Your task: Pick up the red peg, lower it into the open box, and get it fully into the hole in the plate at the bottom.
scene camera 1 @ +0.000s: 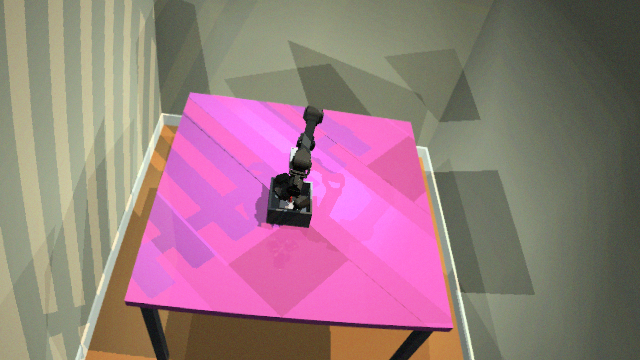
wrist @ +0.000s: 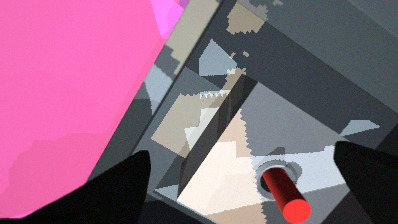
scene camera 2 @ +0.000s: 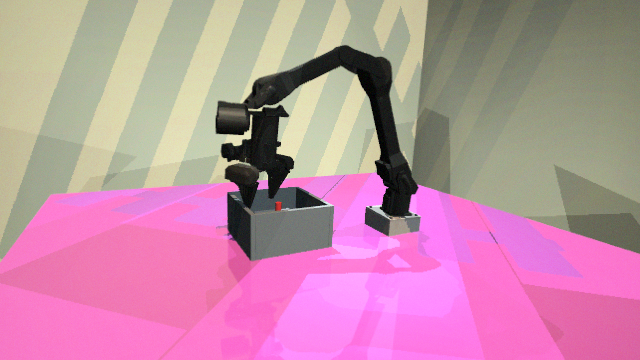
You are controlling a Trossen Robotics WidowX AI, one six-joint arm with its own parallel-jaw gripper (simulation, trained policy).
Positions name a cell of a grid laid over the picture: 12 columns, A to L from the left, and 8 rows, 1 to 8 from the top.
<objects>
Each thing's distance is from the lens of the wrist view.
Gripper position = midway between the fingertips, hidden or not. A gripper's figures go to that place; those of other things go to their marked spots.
gripper (wrist: H6): 12 cm
red peg (wrist: I7): 14 cm
</objects>
